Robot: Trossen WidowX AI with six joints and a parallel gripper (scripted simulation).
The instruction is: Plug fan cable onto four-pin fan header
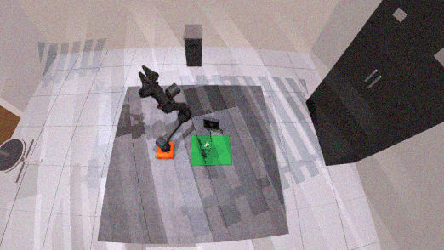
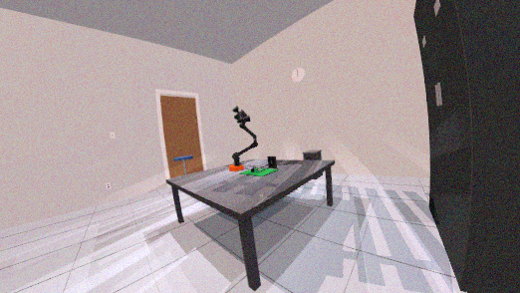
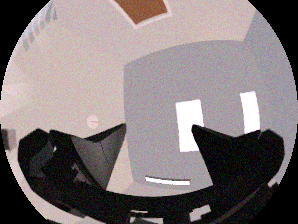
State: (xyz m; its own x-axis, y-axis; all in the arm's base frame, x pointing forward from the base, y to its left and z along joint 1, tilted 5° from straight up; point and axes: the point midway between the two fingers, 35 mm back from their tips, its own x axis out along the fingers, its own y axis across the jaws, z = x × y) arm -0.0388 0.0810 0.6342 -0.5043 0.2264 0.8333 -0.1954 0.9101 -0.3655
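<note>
Now: gripper tip 30 cm short of the fan plug, 13 cm to the left of it and 69 cm above it. From my gripper tip the other things lie so: green board 35 cm ahead, 9 cm to the right, 72 cm below; then white fan header 32 cm ahead, 6 cm to the right, 70 cm below; then black square fan 33 cm ahead, 10 cm to the left, 65 cm below.
</note>
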